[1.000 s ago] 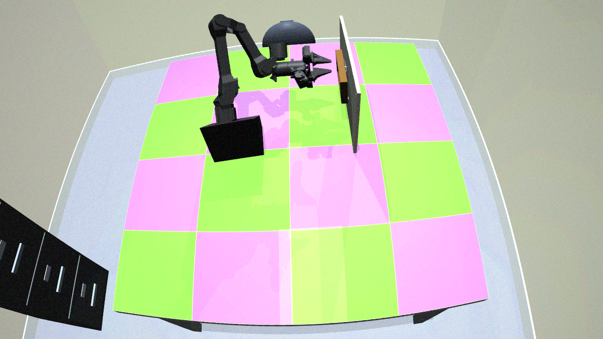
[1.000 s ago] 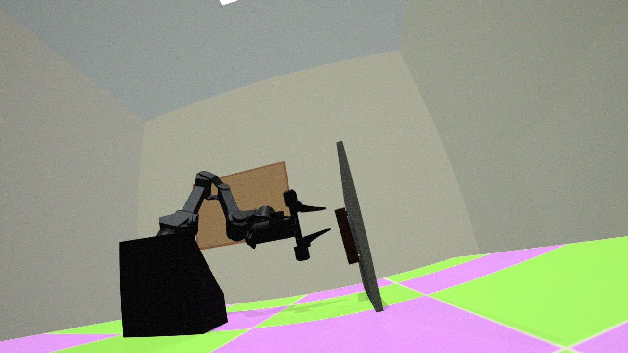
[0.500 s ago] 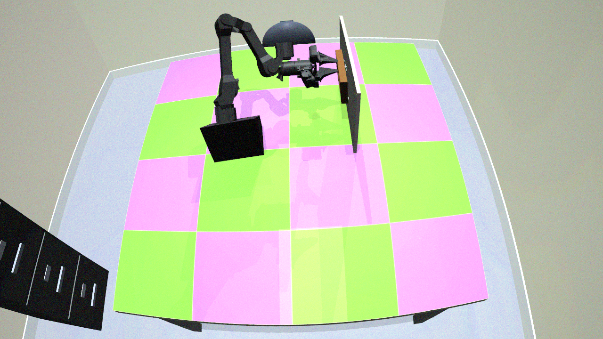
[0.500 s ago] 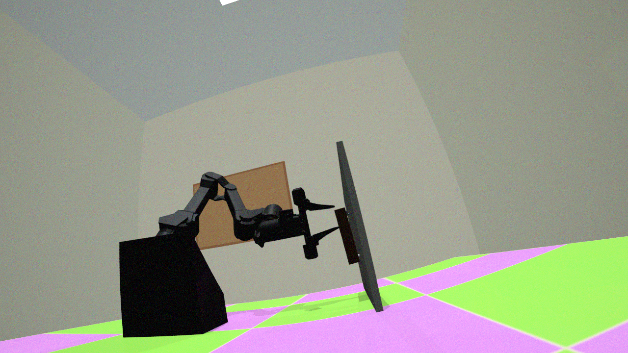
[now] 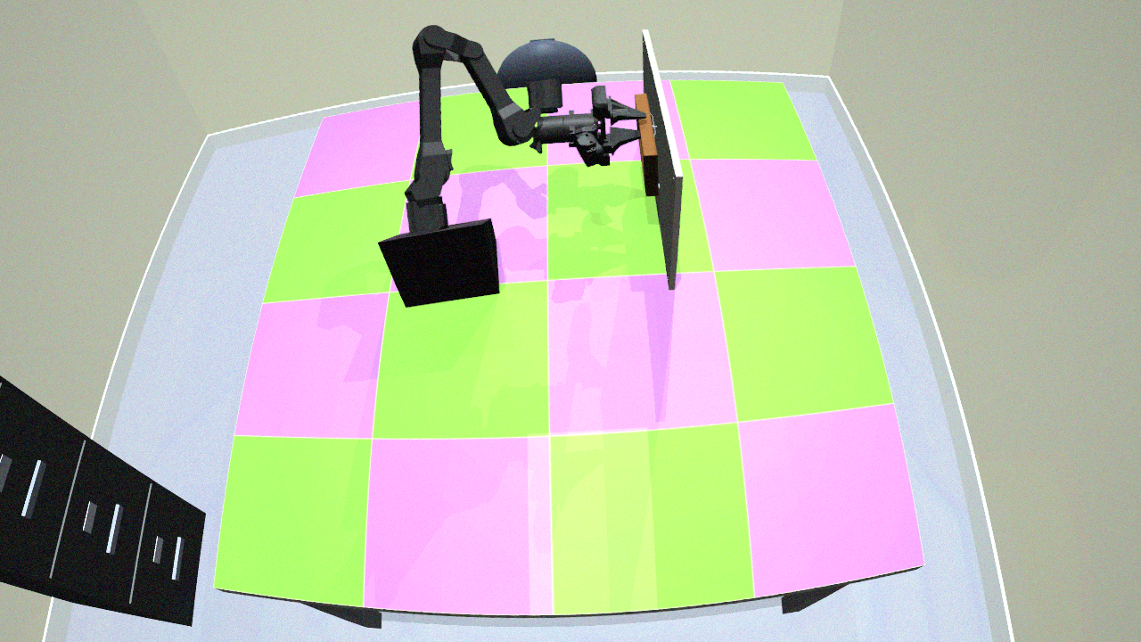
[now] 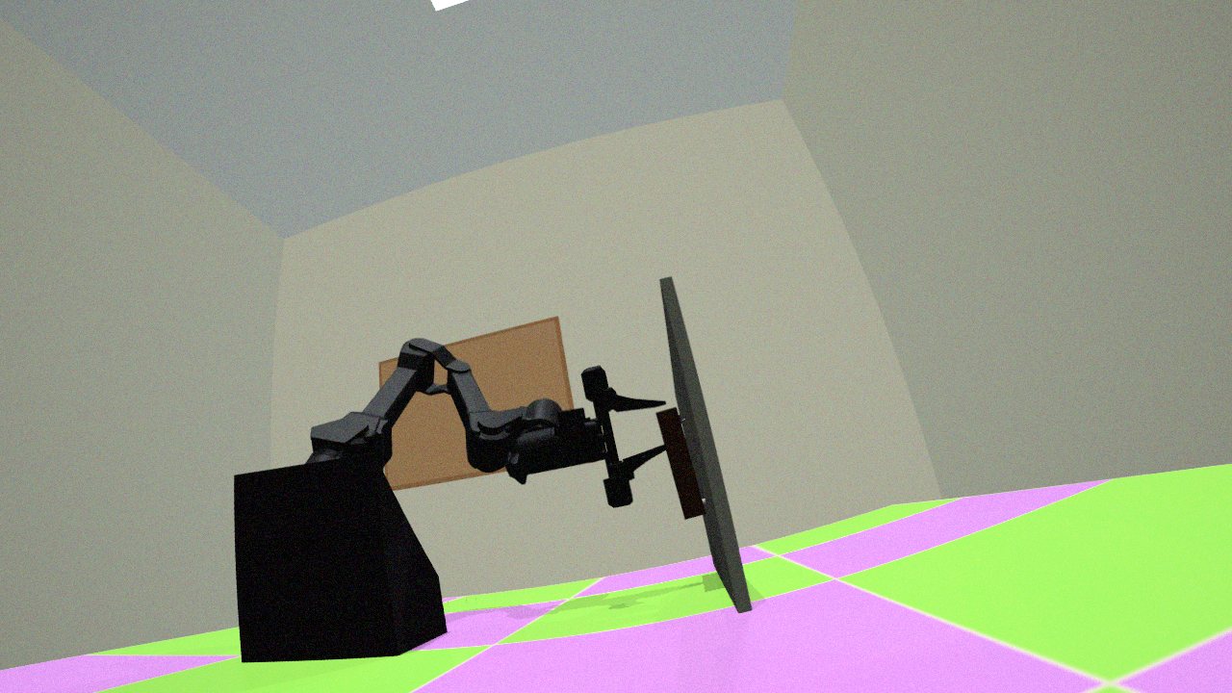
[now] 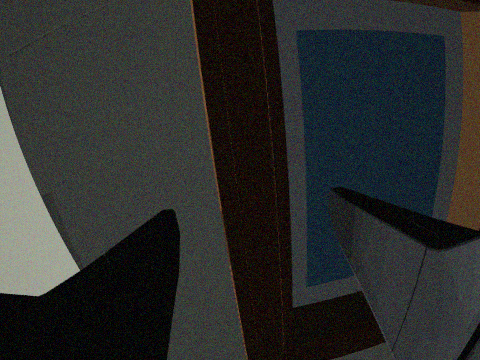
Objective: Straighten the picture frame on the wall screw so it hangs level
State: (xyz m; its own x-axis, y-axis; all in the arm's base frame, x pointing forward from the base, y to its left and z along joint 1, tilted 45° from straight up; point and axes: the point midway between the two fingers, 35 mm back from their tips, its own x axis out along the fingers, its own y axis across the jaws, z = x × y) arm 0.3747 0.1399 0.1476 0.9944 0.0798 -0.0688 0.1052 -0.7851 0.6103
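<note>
My gripper tip is now 10 mm short of the picture frame and 50 mm above it. The rest, counted from my gripper tip: wall panel: 20 mm ahead, 60 mm below.
</note>
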